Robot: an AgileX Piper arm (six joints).
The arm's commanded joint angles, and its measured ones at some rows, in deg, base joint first. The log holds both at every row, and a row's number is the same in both.
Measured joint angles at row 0:
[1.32 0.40 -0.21 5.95 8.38 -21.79]
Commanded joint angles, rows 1 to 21:
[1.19 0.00 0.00 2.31 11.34 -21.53]
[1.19 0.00 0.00 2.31 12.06 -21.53]
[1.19 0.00 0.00 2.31 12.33 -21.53]
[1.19 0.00 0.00 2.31 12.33 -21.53]
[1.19 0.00 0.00 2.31 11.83 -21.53]
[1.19 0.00 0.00 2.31 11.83 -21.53]
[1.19 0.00 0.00 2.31 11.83 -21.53]
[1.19 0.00 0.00 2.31 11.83 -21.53]
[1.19 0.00 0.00 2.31 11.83 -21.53]
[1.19 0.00 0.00 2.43 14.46 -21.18]
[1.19 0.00 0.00 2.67 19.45 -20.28]
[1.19 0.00 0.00 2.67 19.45 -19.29]
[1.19 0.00 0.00 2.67 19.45 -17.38]
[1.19 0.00 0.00 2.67 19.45 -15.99]
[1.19 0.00 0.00 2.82 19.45 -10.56]
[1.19 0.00 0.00 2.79 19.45 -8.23]
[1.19 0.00 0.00 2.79 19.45 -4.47]
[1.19 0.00 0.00 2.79 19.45 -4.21]
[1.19 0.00 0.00 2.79 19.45 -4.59]
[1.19 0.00 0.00 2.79 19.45 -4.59]
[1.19 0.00 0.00 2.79 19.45 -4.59]
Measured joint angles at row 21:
[1.32 0.30 0.04 2.85 19.35 -5.29]
